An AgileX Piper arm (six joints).
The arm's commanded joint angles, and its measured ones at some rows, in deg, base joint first. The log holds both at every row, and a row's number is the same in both.
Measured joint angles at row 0:
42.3, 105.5, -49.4, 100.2, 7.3, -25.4
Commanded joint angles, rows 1 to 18:
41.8, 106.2, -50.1, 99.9, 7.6, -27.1
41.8, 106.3, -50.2, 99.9, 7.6, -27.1
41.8, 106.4, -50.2, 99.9, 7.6, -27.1
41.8, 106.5, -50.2, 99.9, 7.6, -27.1
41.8, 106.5, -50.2, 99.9, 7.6, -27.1
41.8, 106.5, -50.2, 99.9, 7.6, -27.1
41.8, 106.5, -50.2, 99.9, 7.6, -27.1
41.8, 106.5, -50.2, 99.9, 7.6, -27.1
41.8, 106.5, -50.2, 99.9, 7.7, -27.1
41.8, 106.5, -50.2, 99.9, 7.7, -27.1
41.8, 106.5, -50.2, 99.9, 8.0, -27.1
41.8, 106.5, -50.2, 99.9, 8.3, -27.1
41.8, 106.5, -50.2, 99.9, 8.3, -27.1
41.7, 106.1, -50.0, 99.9, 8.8, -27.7
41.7, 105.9, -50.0, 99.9, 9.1, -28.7
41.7, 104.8, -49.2, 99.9, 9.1, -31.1
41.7, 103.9, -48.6, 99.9, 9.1, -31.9
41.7, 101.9, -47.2, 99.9, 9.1, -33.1
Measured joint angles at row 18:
42.3, 106.0, -49.5, 100.2, 8.6, -28.9
